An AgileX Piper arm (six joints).
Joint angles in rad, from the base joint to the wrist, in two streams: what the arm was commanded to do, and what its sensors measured. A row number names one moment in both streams.
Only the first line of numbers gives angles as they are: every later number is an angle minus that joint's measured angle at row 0.
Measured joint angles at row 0: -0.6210 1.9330 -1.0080 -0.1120 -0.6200 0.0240
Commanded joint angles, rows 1 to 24: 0.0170 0.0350 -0.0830 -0.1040 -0.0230 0.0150; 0.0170 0.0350 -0.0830 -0.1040 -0.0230 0.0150; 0.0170 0.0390 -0.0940 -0.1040 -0.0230 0.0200; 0.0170 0.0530 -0.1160 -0.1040 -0.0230 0.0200; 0.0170 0.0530 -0.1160 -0.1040 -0.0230 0.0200; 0.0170 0.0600 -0.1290 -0.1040 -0.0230 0.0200; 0.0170 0.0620 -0.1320 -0.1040 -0.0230 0.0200; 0.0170 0.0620 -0.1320 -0.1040 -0.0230 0.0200; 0.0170 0.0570 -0.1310 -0.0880 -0.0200 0.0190; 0.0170 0.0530 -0.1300 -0.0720 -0.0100 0.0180; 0.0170 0.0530 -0.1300 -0.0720 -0.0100 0.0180; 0.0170 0.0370 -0.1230 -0.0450 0.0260 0.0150; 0.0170 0.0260 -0.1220 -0.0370 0.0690 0.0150; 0.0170 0.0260 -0.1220 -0.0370 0.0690 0.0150; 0.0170 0.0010 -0.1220 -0.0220 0.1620 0.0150; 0.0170 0.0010 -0.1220 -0.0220 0.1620 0.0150; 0.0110 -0.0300 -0.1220 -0.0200 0.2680 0.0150; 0.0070 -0.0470 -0.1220 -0.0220 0.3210 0.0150; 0.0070 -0.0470 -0.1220 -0.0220 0.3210 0.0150; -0.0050 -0.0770 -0.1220 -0.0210 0.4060 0.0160; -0.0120 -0.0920 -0.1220 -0.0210 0.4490 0.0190; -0.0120 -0.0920 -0.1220 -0.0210 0.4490 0.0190; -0.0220 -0.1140 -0.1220 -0.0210 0.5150 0.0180; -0.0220 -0.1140 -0.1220 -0.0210 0.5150 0.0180
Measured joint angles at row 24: -0.0030 -0.0750 -0.1110 -0.0100 0.4150 0.0230
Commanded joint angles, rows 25 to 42: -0.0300 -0.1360 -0.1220 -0.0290 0.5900 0.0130; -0.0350 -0.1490 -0.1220 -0.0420 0.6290 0.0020; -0.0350 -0.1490 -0.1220 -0.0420 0.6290 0.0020; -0.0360 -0.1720 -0.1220 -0.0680 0.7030 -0.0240; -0.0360 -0.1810 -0.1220 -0.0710 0.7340 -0.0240; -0.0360 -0.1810 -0.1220 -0.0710 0.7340 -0.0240; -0.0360 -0.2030 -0.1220 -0.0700 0.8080 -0.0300; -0.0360 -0.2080 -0.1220 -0.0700 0.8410 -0.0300; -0.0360 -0.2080 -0.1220 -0.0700 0.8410 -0.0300; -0.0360 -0.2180 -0.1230 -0.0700 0.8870 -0.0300; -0.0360 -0.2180 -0.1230 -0.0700 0.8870 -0.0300; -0.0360 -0.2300 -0.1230 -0.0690 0.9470 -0.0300; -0.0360 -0.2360 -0.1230 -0.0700 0.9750 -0.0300; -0.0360 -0.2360 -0.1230 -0.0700 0.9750 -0.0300; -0.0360 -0.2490 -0.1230 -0.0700 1.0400 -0.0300; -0.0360 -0.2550 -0.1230 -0.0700 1.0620 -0.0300; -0.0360 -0.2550 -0.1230 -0.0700 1.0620 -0.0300; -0.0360 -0.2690 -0.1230 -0.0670 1.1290 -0.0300
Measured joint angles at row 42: -0.0340 -0.2420 -0.1150 -0.0620 1.0400 -0.0240
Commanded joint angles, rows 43 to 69: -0.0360 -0.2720 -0.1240 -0.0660 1.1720 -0.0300; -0.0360 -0.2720 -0.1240 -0.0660 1.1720 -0.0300; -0.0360 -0.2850 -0.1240 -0.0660 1.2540 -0.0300; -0.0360 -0.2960 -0.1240 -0.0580 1.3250 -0.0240; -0.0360 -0.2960 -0.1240 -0.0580 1.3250 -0.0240; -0.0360 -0.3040 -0.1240 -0.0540 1.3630 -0.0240; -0.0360 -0.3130 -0.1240 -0.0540 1.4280 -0.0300; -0.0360 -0.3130 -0.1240 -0.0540 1.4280 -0.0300; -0.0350 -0.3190 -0.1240 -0.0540 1.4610 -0.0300; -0.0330 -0.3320 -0.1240 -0.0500 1.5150 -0.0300; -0.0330 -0.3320 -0.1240 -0.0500 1.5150 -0.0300; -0.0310 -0.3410 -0.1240 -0.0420 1.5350 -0.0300; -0.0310 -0.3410 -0.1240 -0.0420 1.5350 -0.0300; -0.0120 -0.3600 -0.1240 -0.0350 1.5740 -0.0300; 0.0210 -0.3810 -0.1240 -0.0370 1.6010 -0.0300; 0.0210 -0.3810 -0.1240 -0.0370 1.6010 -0.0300; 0.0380 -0.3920 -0.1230 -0.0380 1.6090 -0.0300; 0.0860 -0.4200 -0.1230 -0.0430 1.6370 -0.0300; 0.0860 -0.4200 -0.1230 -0.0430 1.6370 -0.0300; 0.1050 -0.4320 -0.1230 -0.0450 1.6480 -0.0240; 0.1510 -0.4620 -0.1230 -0.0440 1.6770 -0.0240; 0.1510 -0.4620 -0.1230 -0.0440 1.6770 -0.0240; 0.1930 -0.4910 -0.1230 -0.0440 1.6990 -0.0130; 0.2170 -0.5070 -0.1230 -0.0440 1.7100 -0.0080; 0.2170 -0.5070 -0.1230 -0.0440 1.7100 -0.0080; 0.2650 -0.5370 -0.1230 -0.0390 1.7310 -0.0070; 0.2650 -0.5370 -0.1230 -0.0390 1.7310 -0.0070
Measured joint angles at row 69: 0.2100 -0.4920 -0.1190 -0.0400 1.6920 -0.0150
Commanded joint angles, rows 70 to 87: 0.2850 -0.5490 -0.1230 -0.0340 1.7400 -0.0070; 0.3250 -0.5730 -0.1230 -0.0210 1.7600 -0.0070; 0.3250 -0.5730 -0.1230 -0.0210 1.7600 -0.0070; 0.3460 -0.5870 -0.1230 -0.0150 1.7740 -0.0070; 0.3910 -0.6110 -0.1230 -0.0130 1.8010 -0.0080; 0.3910 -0.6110 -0.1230 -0.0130 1.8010 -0.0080; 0.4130 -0.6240 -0.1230 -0.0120 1.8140 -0.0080; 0.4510 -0.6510 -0.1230 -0.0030 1.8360 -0.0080; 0.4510 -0.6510 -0.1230 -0.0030 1.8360 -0.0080; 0.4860 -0.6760 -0.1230 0.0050 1.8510 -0.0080; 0.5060 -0.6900 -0.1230 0.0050 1.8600 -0.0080; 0.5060 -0.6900 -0.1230 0.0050 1.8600 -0.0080; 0.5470 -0.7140 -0.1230 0.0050 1.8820 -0.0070; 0.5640 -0.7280 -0.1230 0.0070 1.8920 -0.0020; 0.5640 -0.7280 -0.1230 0.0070 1.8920 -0.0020; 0.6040 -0.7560 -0.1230 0.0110 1.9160 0.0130; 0.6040 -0.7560 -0.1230 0.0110 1.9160 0.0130; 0.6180 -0.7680 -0.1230 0.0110 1.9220 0.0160
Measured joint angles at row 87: 0.5960 -0.7450 -0.1190 0.0070 1.8370 0.0060
